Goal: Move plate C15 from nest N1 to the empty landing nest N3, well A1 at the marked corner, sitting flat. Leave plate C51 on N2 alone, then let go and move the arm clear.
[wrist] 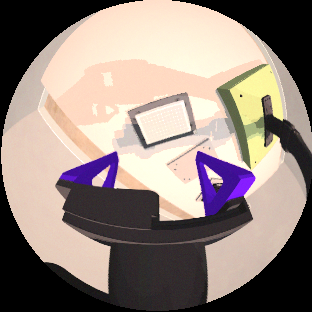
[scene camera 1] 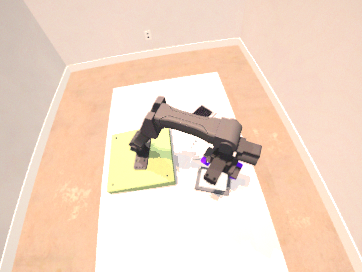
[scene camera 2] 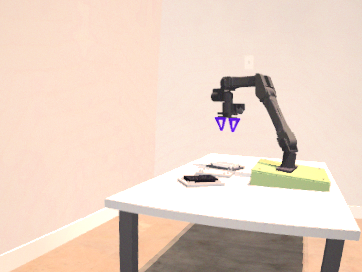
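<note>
A white well plate [scene camera 1: 220, 184] [scene camera 2: 223, 164] [wrist: 164, 123] lies in a dark grey nest [scene camera 1: 212, 192] [wrist: 157, 103]. An empty pale nest [scene camera 2: 216, 174] [wrist: 187, 166] is beside it, mostly hidden by the arm in scene camera 1. A black well plate [scene camera 1: 203, 111] [scene camera 2: 201, 178] sits on a light nest [scene camera 2: 210, 184] beyond the empty one; the right finger largely hides it in the wrist view. Plate labels and the marked corner are not readable. My gripper [scene camera 1: 221, 166] [scene camera 2: 227, 130] [wrist: 156, 154] is open and empty, high above the table near the white plate.
The arm's base stands on a yellow-green block [scene camera 1: 125, 175] [scene camera 2: 300, 182] [wrist: 257, 100] beside the nests. The white table [scene camera 1: 165, 225] [scene camera 2: 165, 205] carries the block and nests. Walls [scene camera 1: 150, 15] [scene camera 2: 75, 75] rise around the room.
</note>
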